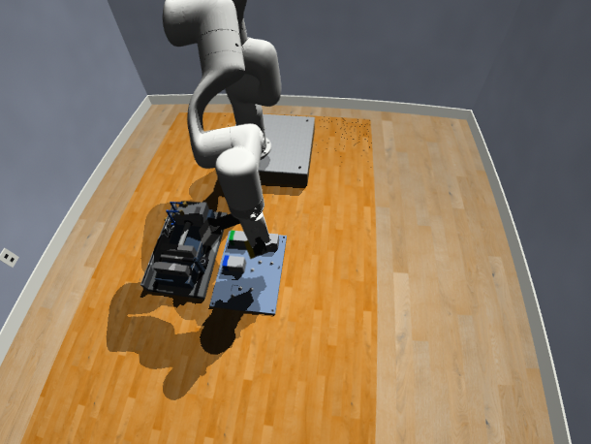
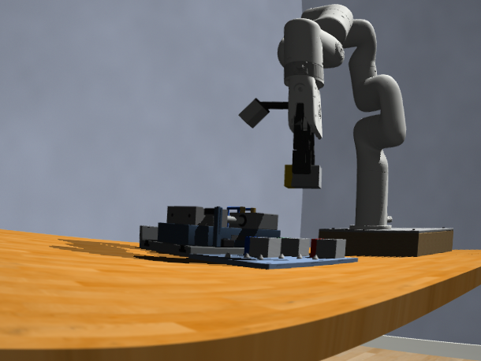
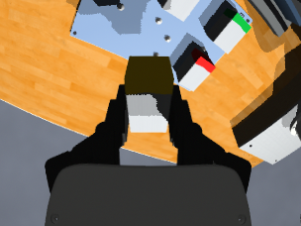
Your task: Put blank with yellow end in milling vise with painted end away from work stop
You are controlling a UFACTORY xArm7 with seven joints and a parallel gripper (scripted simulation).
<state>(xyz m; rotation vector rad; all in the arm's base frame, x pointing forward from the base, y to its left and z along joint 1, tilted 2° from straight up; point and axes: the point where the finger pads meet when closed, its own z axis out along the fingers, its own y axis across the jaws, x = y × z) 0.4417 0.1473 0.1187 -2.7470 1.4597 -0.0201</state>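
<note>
Now: the yellow-ended blank 20 mm below my hand. Also, from my hand: infeed plate 170 mm below, 40 mm to the right, 10 mm ahead; then blue-ended blank 150 mm below, 90 mm to the right, 10 mm ahead; then red-ended blank 150 mm below, 90 mm behind, 10 mm to the right.
</note>
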